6 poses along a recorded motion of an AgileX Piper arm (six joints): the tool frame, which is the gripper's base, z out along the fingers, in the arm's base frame.
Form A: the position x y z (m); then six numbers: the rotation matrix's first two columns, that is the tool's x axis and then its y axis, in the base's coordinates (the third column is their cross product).
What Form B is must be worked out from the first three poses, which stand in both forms.
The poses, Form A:
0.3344, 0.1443, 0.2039, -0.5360, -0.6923, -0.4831, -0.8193, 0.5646, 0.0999
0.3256, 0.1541, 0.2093, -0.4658, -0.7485, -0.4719, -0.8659, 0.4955, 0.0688
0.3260, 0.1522, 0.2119, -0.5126, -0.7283, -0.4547, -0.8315, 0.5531, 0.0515
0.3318, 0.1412, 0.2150, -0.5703, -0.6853, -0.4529, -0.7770, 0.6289, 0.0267
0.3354, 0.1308, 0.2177, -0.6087, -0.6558, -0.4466, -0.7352, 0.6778, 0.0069
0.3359, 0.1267, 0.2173, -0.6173, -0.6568, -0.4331, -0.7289, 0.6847, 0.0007
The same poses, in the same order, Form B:
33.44, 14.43, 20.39, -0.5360, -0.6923, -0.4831, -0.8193, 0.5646, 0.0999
32.56, 15.41, 20.93, -0.4658, -0.7485, -0.4719, -0.8659, 0.4955, 0.0688
32.60, 15.22, 21.19, -0.5126, -0.7283, -0.4547, -0.8315, 0.5531, 0.0515
33.18, 14.12, 21.50, -0.5703, -0.6853, -0.4529, -0.7770, 0.6289, 0.0267
33.54, 13.08, 21.77, -0.6087, -0.6558, -0.4466, -0.7352, 0.6778, 0.0069
33.59, 12.67, 21.73, -0.6173, -0.6568, -0.4331, -0.7289, 0.6847, 0.0007

